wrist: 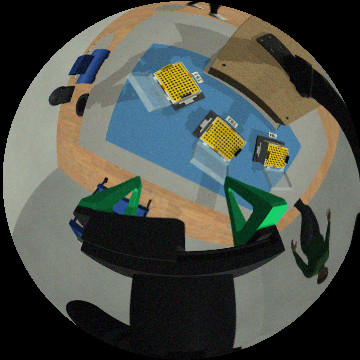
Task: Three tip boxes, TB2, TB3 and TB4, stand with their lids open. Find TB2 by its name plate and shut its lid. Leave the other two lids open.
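Places are measured from the arm's base along level axes (x ahead, y left, z up), in millimetres.
Pixels of known places: gripper, fingertip midpoint: point(182, 180).
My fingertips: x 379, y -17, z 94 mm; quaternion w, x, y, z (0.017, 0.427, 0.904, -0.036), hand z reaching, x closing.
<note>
Behind a point stands the place of what it marks.
TB2 point(222, 138) {x 315, y 62, z -136 mm} is the middle tip box, with a yellow perforated top and its name plate point(231, 121) {x 248, y 61, z -191 mm} at its upper edge. Its clear lid point(209, 162) {x 387, y 69, z -91 mm} stands open on the side toward my gripper. TB3 point(177, 83) {x 274, y -139, z -136 mm} is at the upper left, its clear lid point(149, 92) {x 337, y -169, z -92 mm} open to the left. TB4 point(276, 154) {x 191, y 251, z -136 mm} is at the right, its clear lid point(278, 179) {x 244, y 309, z -92 mm} open toward the lower side; its plate is small and hard to read. My gripper point(182, 180) {x 379, y -17, z 95 mm} has green fingers wide apart, open and empty, and appears below the boxes in the view, apart from them.
The boxes stand on a blue mat point(131, 131) {x 495, y -178, z -193 mm} on a grey and wooden table point(70, 159). A brown board point(250, 60) {x 85, y -56, z -65 mm} with a black arm base point(295, 70) is at the upper right. Blue objects point(93, 66) lie at the left edge. A person point(312, 245) shows at the lower right.
</note>
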